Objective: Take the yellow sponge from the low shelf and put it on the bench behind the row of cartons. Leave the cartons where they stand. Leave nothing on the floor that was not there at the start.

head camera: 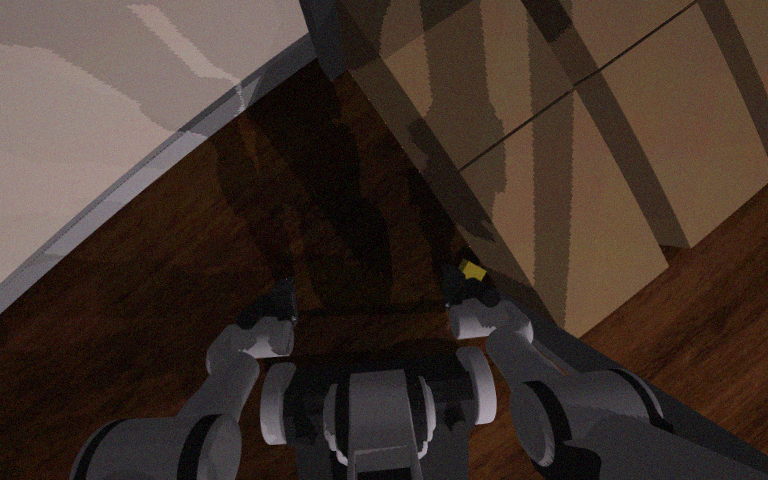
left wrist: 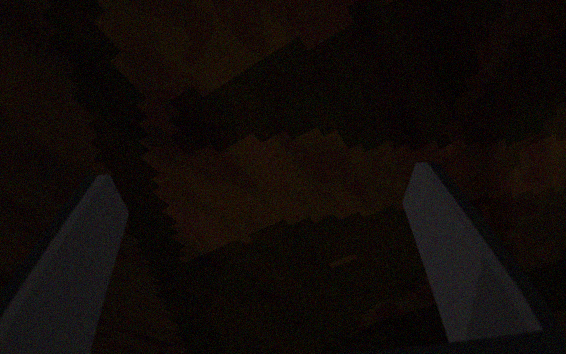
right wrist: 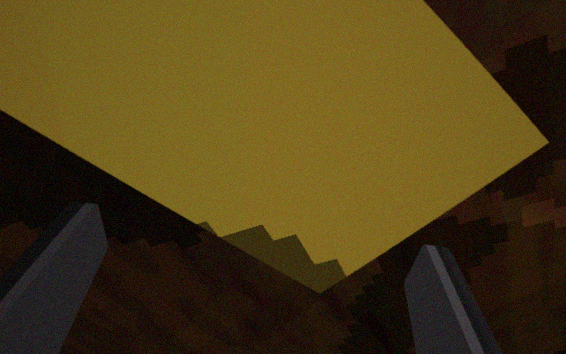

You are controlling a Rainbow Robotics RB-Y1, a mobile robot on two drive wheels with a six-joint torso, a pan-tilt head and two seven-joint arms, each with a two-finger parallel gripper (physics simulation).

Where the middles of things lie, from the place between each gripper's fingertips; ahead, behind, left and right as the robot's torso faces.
My left hand is 10 mm short of the yellow sponge [right wrist: 315, 143], 500 mm to the left of it and 10 mm above it.
I see the yellow sponge 6 cm to the right of my right hand and 1 cm ahead of it.
